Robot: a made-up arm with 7 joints. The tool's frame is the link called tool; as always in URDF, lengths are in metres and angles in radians.
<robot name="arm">
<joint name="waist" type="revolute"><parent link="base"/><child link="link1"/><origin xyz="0.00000 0.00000 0.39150"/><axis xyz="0 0 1"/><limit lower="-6.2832" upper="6.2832" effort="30" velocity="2.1"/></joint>
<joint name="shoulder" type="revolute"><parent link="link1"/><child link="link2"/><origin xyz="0.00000 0.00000 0.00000"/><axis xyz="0 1 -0.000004"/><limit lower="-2.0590" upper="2.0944" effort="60" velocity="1.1"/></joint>
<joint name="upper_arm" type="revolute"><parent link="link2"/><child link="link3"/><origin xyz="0.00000 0.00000 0.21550"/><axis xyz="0 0 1"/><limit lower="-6.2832" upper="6.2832" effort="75" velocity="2.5"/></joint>
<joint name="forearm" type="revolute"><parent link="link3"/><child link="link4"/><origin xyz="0.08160 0.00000 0.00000"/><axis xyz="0 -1 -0.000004"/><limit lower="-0.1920" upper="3.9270" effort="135" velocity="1.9"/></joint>
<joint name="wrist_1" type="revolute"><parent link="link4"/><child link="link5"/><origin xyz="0.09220 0.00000 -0.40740"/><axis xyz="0 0.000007 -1"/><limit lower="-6.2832" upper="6.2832" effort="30" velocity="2.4"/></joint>
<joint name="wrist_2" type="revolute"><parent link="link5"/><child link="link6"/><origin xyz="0.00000 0.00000 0.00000"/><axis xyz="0 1 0.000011"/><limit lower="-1.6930" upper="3.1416" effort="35" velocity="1.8"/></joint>
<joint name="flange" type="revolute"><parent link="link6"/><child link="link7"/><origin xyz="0.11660 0.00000 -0.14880"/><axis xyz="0 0.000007 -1"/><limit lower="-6.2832" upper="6.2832" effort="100" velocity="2.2"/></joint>
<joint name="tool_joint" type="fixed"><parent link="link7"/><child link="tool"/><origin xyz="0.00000 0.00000 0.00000" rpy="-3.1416 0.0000 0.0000"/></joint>
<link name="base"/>
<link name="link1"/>
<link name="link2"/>
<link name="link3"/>
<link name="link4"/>
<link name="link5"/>
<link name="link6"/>
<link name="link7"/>
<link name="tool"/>
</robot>
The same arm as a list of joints. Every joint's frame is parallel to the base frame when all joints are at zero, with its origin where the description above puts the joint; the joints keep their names.
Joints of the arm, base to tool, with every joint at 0 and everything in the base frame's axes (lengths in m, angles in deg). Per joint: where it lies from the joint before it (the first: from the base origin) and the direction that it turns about. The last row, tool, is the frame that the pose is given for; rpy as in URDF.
waist: axis +z origin 0 0 0.3915
shoulder: axis +y origin 0 0 0
upper_arm: axis +z origin 0 0 0.2155
forearm: axis -y origin 0.0816 0 0
wrist_1: axis -z origin 0.0922 0 -0.4074
wrist_2: axis +y origin 0 0 0
flange: axis -z origin 0.1166 0 -0.1488
tool: origin 0 0 0 rpy 180 0 0
Joint limits (deg, base to tool): -360..360 -117.97..120 -360..360 -11..225 -360..360 -97..180 -360..360

